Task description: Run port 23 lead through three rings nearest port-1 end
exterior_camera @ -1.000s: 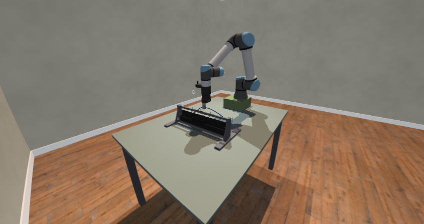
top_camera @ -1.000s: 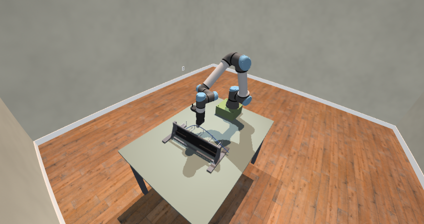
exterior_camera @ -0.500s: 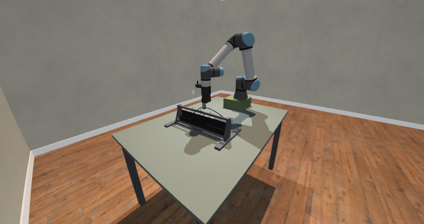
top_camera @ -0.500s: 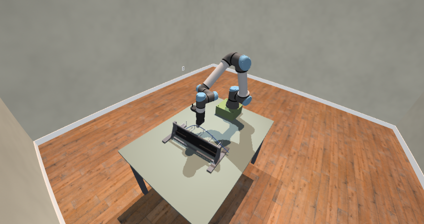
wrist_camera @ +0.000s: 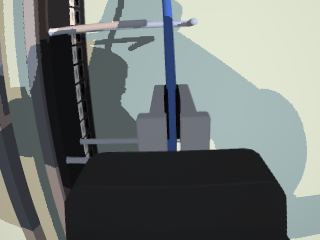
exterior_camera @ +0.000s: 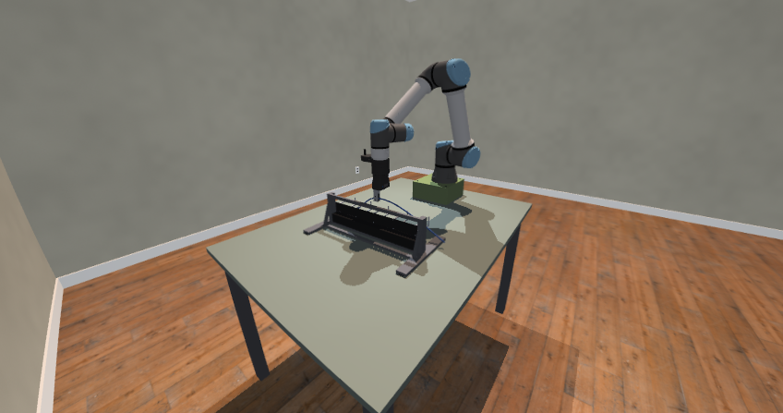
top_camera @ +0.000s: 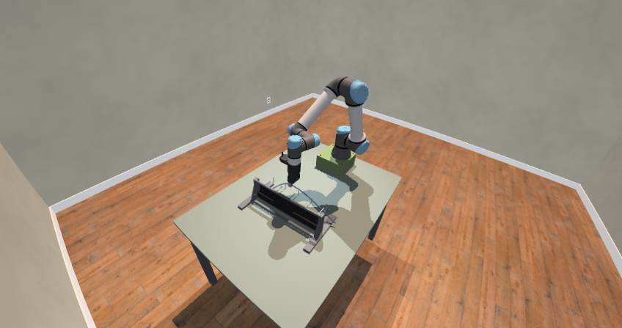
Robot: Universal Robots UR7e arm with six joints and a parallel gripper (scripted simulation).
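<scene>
My hand is 100 mm short of the rack, 60 mm above it and 50 mm to the right of it.
</scene>
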